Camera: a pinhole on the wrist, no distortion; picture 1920 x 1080 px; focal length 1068.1 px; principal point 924.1 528.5 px. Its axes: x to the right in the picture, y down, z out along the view. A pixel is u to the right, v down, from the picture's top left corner.
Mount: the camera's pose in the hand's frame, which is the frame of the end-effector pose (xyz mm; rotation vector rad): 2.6 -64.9 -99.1 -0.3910 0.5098 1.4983
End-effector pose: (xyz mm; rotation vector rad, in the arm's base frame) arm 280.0 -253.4 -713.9 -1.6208 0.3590 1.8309
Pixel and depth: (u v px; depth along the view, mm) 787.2 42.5 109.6
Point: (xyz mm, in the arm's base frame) 293.5 -223.2 -768.6
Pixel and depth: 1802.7 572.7 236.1
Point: 142.6 -423.4 -775.3
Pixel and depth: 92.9 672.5 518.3
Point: -78.9 161.5 -553.7
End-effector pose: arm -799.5 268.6 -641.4 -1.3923 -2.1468 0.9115
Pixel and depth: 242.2 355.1 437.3
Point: -1155.2 226.2 -883.6
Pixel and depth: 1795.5 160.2 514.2
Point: -593.6 601.1 -1105.8
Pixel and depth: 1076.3 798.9 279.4
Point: -778.9 227.1 -811.6
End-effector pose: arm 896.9 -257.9 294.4 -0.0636 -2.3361 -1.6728
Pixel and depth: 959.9 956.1 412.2
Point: 1008.2 49.3 353.6
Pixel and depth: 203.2 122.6 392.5
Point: 637.7 34.0 155.5
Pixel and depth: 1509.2 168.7 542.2
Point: 732.4 40.4 730.2
